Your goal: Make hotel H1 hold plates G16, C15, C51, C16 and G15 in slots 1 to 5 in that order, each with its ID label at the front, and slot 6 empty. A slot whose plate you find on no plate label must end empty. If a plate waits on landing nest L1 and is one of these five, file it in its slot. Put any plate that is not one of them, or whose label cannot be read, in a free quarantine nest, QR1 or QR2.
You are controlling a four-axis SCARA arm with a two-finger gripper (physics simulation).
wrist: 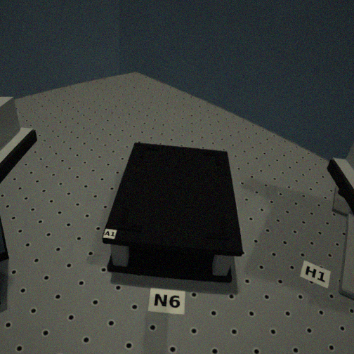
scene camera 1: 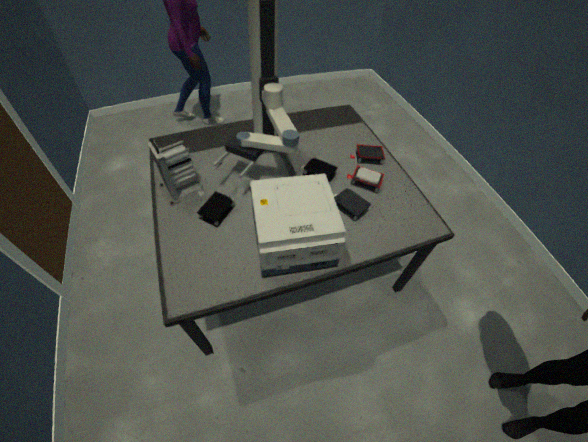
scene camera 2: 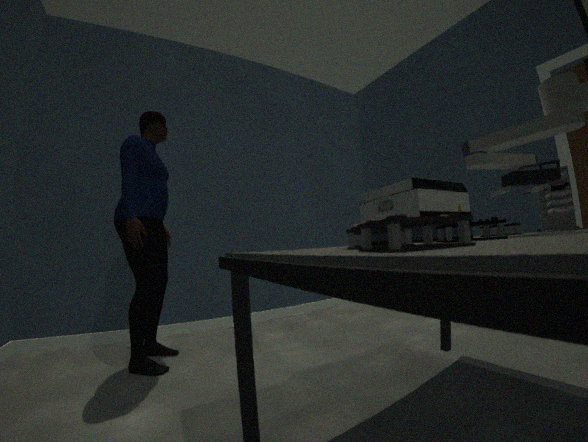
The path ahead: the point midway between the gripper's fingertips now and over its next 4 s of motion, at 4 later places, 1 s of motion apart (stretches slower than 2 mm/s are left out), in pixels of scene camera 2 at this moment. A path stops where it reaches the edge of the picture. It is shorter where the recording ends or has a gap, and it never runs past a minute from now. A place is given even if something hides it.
My gripper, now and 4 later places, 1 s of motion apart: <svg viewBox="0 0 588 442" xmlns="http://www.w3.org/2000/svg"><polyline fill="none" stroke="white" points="509,193 495,223 495,220 489,218 490,221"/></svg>
